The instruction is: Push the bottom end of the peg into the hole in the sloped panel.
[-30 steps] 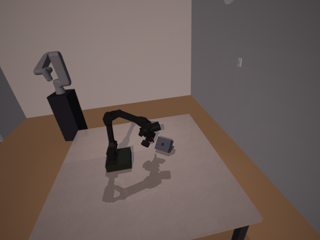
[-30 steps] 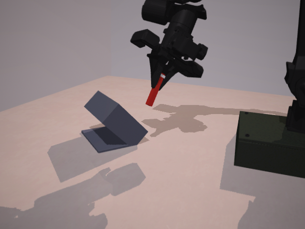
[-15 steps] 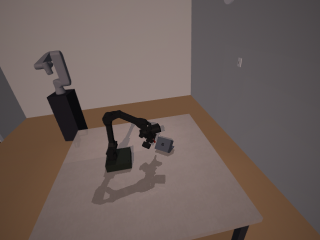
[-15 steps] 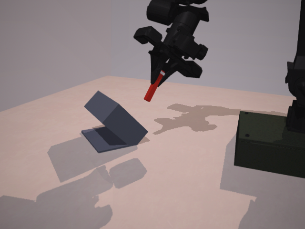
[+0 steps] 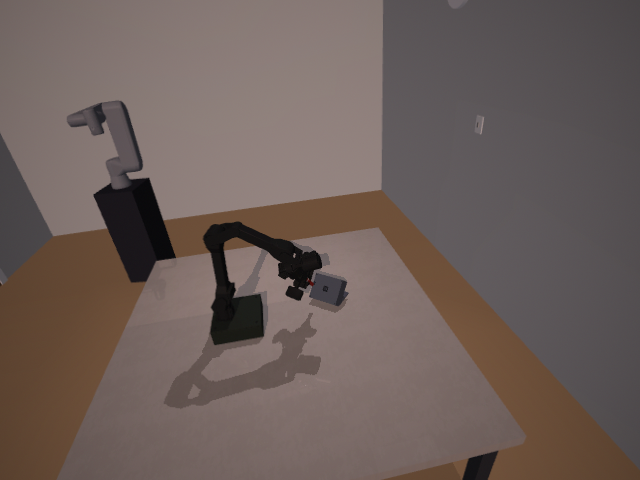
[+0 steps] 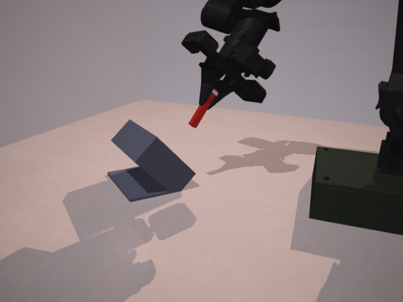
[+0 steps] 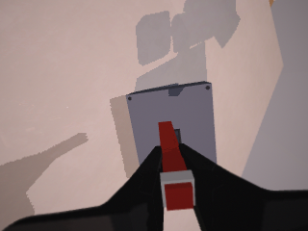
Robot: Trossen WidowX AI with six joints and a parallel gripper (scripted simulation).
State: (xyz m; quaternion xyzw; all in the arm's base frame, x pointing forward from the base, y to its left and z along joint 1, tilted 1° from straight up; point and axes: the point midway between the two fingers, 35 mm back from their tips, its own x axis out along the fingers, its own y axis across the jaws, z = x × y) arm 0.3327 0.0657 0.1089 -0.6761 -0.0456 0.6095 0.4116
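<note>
My gripper tip is now 90 mm above the sloped grey panel, 70 mm short of it and 60 mm to the right of it. The rest, counted from my gripper tip: red square peg 10 mm to the right, 10 mm above.
</note>
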